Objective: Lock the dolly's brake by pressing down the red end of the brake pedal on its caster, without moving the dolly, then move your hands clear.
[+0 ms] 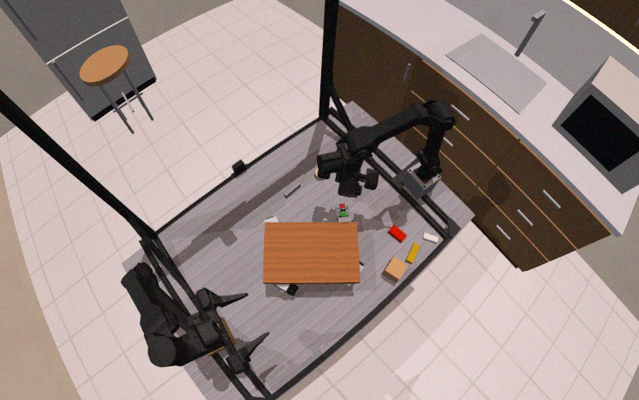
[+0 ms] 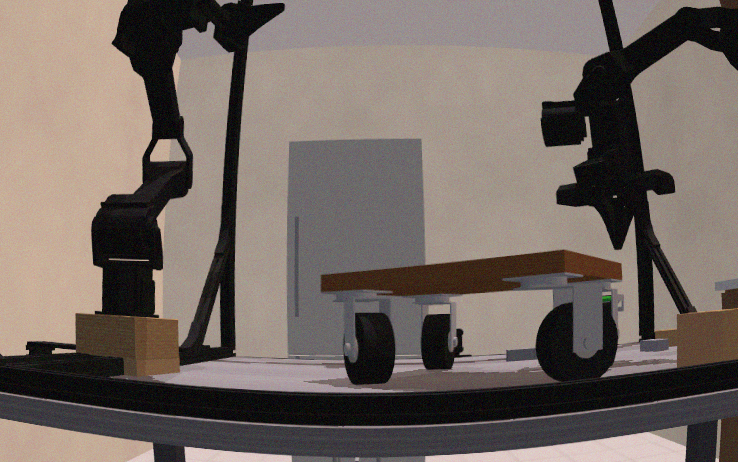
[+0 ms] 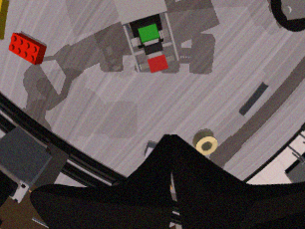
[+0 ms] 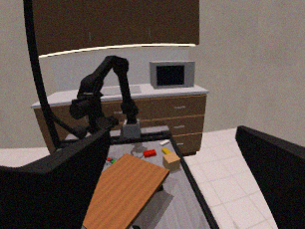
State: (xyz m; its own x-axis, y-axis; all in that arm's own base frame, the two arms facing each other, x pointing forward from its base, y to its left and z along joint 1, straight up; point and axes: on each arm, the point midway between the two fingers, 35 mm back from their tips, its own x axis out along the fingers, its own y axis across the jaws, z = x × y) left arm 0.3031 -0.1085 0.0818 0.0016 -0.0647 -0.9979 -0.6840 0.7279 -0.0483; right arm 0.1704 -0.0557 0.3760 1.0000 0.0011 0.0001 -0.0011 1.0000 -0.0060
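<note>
Now: the brake pedal 110 mm below my left hand, 40 mm to the right of it and 40 mm ahead of it. From my left hand the other things lie so: red brick: 220 mm ahead, 180 mm below, 90 mm to the left; small tan block: 180 mm below, 160 mm to the left, 150 mm behind; small grey bar: 180 mm below, 160 mm behind, 110 mm to the right.
</note>
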